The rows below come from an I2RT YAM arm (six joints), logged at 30 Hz.
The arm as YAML. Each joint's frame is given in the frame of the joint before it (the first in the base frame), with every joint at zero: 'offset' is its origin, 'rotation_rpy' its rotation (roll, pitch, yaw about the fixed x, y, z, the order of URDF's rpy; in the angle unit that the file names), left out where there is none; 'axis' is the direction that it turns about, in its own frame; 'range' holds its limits. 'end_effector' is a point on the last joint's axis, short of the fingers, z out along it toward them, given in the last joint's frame.
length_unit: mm
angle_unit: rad
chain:
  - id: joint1
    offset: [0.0, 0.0, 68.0]
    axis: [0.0, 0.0, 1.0]
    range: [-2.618, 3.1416]
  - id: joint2
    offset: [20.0, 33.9, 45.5]
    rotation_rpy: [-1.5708, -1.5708, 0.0]
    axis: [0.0, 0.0, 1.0]
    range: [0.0, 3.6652]
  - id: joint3
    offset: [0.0, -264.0, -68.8]
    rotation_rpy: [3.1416, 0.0, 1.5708]
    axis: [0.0, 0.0, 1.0]
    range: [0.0, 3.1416]
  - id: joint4
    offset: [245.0, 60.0, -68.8]
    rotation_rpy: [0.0, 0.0, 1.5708]
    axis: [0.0, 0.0, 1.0]
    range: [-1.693, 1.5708]
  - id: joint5
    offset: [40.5, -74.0, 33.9]
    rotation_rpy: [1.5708, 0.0, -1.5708]
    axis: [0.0, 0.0, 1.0]
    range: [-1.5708, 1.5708]
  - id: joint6
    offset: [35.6, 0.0, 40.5]
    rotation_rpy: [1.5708, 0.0, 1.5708]
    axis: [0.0, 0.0, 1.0]
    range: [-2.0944, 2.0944]
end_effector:
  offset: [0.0, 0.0, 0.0]
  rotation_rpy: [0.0, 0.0, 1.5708]
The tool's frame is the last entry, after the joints.
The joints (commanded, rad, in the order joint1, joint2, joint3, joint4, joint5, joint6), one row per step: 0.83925, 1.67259, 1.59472, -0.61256, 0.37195, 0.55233; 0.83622, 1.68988, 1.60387, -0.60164, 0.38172, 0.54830; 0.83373, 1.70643, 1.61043, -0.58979, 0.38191, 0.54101; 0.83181, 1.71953, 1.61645, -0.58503, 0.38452, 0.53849; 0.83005, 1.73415, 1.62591, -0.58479, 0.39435, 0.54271; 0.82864, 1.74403, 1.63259, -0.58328, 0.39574, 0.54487; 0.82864, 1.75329, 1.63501, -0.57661, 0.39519, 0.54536; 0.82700, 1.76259, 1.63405, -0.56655, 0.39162, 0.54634; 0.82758, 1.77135, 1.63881, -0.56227, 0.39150, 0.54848; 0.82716, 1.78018, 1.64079, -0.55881, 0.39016, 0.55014; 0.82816, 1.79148, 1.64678, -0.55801, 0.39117, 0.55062; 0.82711, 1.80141, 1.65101, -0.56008, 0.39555, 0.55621; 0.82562, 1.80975, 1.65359, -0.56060, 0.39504, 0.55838; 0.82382, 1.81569, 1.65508, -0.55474, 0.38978, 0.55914; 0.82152, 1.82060, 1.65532, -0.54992, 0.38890, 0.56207; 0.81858, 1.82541, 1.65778, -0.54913, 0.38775, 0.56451; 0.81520, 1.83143, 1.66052, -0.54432, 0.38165, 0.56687; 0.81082, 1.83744, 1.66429, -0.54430, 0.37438, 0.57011; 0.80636, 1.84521, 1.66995, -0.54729, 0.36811, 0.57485; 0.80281, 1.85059, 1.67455, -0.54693, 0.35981, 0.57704
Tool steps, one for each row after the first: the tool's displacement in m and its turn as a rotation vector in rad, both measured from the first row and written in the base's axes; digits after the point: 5 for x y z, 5 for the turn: 0.00438, 0.00266, -0.00222, -0.00513, -0.00763, -0.00819; 0.00832, 0.00557, -0.00511, -0.00934, -0.01105, -0.00653; 0.01127, 0.00757, -0.00754, -0.01409, -0.01142, -0.00896; 0.01440, 0.00949, -0.00975, -0.01880, -0.01152, -0.02076; 0.01655, 0.01094, -0.01111, -0.01903, -0.01043, -0.02450; 0.01831, 0.01289, -0.01328, -0.01855, -0.00993, -0.02437; 0.02054, 0.01452, -0.01635, -0.01643, -0.00783, -0.02384; 0.02199, 0.01645, -0.01778, -0.01455, -0.00737, -0.02443; 0.02360, 0.01801, -0.02027, -0.01524, -0.00401, -0.02478; 0.02518, 0.02028, -0.02259, -0.01867, -0.00135, -0.02481; 0.02702, 0.02143, -0.02521, -0.02214, 0.00328, -0.03250; 0.02869, 0.02236, -0.02768, -0.02497, 0.00831, -0.03487; 0.03029, 0.02325, -0.02911, -0.02106, 0.01013, -0.03312; 0.03188, 0.02360, -0.03059, -0.01835, 0.01128, -0.03651; 0.03353, 0.02361, -0.03164, -0.01716, 0.01356, -0.04004; 0.03559, 0.02403, -0.03280, -0.01158, 0.01614, -0.04019; 0.03774, 0.02397, -0.03402, -0.00759, 0.02205, -0.04100; 0.04009, 0.02401, -0.03556, -0.00502, 0.02984, -0.04360; 0.04194, 0.02415, -0.03625, -0.00001, 0.03476, -0.04219
